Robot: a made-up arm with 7 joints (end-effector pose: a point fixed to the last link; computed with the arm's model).
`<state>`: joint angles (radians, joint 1 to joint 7).
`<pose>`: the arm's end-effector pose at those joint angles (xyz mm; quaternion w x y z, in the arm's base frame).
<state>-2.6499 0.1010 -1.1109 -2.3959 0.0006 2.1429 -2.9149</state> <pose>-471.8 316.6 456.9 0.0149 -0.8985 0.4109 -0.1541</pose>
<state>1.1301 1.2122 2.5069 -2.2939 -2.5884 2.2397 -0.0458</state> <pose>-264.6 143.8 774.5 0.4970 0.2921 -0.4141 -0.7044</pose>
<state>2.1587 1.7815 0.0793 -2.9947 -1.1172 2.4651 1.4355</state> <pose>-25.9 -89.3 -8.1 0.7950 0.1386 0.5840 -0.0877</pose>
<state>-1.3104 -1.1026 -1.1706 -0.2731 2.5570 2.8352 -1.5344</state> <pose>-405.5 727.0 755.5 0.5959 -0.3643 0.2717 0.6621</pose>
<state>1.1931 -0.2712 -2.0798 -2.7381 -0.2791 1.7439 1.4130</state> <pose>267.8 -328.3 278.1 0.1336 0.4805 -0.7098 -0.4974</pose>
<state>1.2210 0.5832 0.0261 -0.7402 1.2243 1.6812 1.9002</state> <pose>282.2 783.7 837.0 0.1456 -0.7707 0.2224 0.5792</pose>
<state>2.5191 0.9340 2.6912 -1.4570 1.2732 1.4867 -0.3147</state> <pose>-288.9 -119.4 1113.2 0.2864 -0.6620 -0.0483 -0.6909</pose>
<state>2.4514 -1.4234 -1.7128 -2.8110 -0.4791 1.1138 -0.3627</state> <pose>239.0 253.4 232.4 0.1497 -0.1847 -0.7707 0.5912</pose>
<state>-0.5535 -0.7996 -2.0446 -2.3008 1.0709 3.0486 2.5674</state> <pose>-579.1 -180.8 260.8 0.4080 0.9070 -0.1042 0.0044</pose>
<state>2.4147 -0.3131 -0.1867 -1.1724 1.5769 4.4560 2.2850</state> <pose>-76.2 198.6 1095.1 0.3097 0.1821 0.6439 0.6755</pose>
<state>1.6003 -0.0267 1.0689 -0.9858 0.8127 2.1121 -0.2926</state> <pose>-412.1 216.2 1145.1 0.6035 -0.0530 -0.7765 0.1733</pose>
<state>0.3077 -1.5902 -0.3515 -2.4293 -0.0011 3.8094 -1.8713</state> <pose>-203.8 -245.1 756.7 0.6785 0.1928 -0.0056 0.7088</pose>
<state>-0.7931 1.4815 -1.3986 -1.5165 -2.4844 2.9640 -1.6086</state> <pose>-16.1 -784.6 203.2 0.4539 0.0879 -0.7169 0.5218</pose>
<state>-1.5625 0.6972 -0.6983 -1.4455 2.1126 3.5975 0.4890</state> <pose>-373.1 -663.9 503.1 0.2373 -0.6032 -0.5724 0.5022</pose>
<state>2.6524 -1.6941 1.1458 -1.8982 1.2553 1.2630 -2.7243</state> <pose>93.1 -712.6 487.1 0.0775 -0.9805 -0.1230 0.1324</pose>
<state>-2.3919 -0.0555 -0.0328 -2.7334 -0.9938 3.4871 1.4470</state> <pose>-269.0 -303.6 447.8 0.1869 0.1557 -0.9246 0.2930</pose>
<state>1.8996 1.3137 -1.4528 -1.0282 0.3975 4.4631 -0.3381</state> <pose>128.7 831.9 447.8 0.1822 0.1654 -0.4059 -0.8802</pose>
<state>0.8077 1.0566 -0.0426 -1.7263 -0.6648 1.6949 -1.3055</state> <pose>530.3 522.1 -26.3 0.1357 0.2357 0.7925 -0.5458</pose>
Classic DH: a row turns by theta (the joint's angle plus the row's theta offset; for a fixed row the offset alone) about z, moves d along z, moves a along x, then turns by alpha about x. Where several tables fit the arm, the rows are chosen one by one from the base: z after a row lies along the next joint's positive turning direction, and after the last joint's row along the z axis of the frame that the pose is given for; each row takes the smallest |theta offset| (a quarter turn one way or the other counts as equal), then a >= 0, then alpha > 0; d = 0 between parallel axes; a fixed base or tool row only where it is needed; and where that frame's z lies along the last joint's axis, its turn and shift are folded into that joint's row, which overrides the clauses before.
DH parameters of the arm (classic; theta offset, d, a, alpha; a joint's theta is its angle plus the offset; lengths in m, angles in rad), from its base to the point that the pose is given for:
joint 1: 0 0.293 0 -1.5708
joint 2: 0 0 0 1.5708
joint 3: 0 0.4689 0.1232 1.5708
joint 4: 0 0 -0.0957 -1.5708
joint 5: 0 0.4455 0 1.5708
joint 6: 0 0 0.0664 1.5708
joint 7: 0 0 0 0

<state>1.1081 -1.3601 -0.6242 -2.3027 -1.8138 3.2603 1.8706</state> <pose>154.7 -230.9 777.3 0.5619 -0.5032 -0.0073 -0.6565</pose>
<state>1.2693 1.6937 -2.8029 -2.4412 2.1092 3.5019 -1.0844</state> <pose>163.9 199.8 703.3 0.5019 0.0492 -0.4232 0.7527</pose>
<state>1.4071 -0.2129 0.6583 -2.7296 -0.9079 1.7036 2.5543</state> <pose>-208.4 351.1 402.3 0.0044 0.8188 0.0063 0.5740</pose>
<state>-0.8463 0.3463 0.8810 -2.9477 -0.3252 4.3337 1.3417</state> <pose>331.7 -1.9 335.6 0.5025 -0.6695 0.4525 -0.3075</pose>
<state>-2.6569 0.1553 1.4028 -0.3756 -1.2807 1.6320 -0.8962</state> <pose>-61.4 -279.1 1256.6 0.6017 0.6183 -0.4669 -0.1942</pose>
